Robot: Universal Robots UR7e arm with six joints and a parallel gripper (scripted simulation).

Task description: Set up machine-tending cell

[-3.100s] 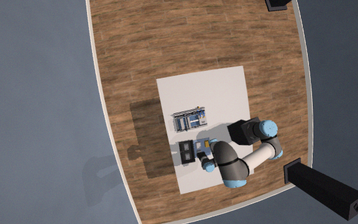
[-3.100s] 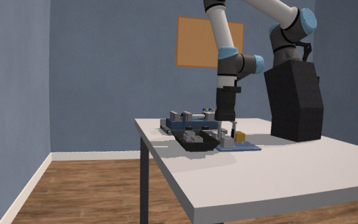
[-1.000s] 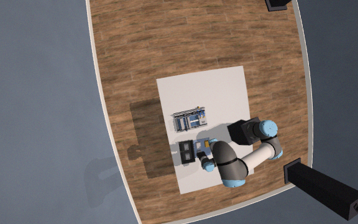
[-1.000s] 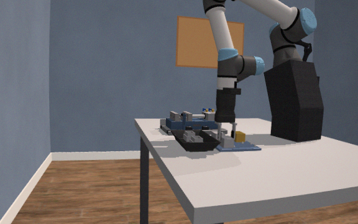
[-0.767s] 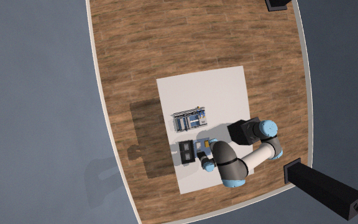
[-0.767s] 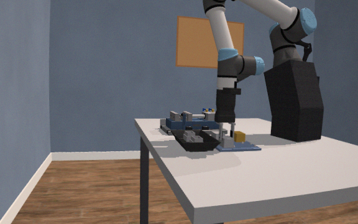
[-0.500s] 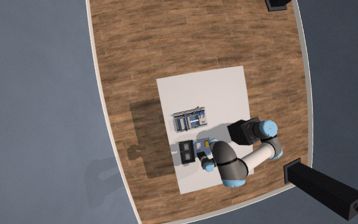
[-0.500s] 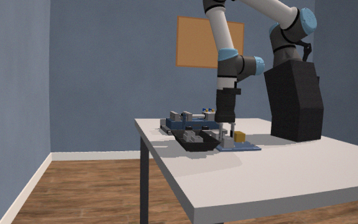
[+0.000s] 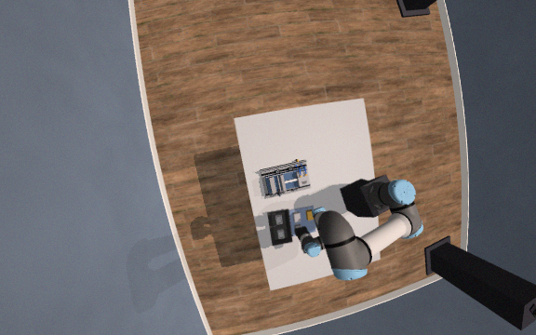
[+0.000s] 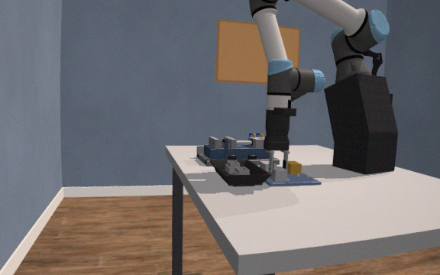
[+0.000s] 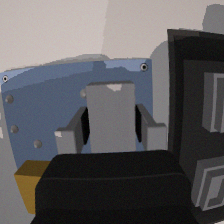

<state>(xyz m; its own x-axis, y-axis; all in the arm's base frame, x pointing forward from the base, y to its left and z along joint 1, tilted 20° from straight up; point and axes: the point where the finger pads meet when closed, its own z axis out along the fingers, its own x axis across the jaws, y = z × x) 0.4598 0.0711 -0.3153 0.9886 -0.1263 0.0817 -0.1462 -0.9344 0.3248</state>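
Right now the grey aluminium blank is 3 cm below my hand. The rest, counted from my hand: vise: 35 cm to the right, 1 cm below, 1 cm behind; then brass blank: 10 cm behind, 7 cm to the right, 3 cm below.
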